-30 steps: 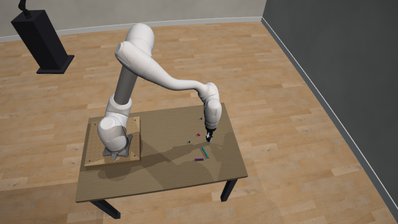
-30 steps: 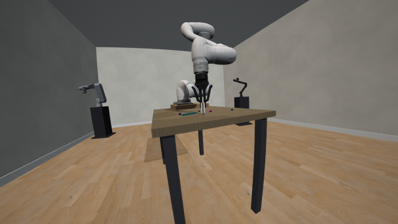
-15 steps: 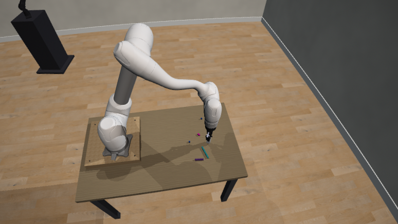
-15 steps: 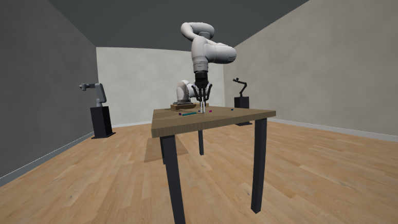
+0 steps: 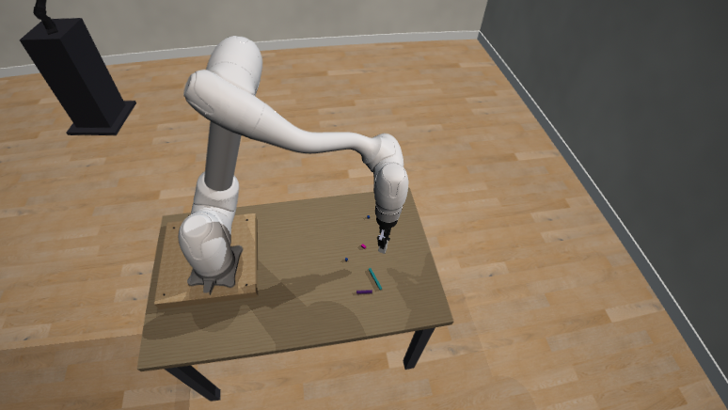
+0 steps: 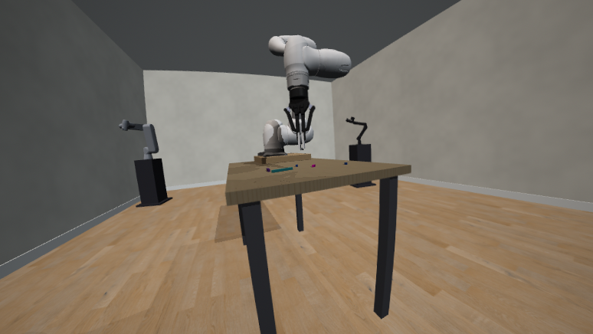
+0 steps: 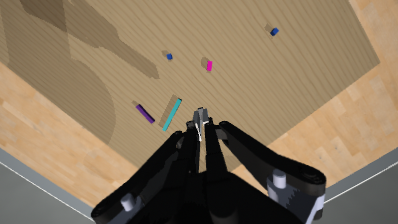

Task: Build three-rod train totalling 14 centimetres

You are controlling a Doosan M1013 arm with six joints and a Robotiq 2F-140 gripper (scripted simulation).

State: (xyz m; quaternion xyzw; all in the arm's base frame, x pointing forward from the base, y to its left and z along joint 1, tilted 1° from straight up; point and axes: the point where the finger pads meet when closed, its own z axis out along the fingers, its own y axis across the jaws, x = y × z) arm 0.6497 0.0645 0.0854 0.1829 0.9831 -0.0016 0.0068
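Right now the magenta rod is 120 mm below my hand, 70 mm to the left of it and 70 mm behind it. From my hand the other things lie so: purple rod (140 mm to the right, 120 mm below, 70 mm behind); then turquoise rod (120 mm below, 80 mm to the right, 30 mm behind); then grey rod (30 mm below).
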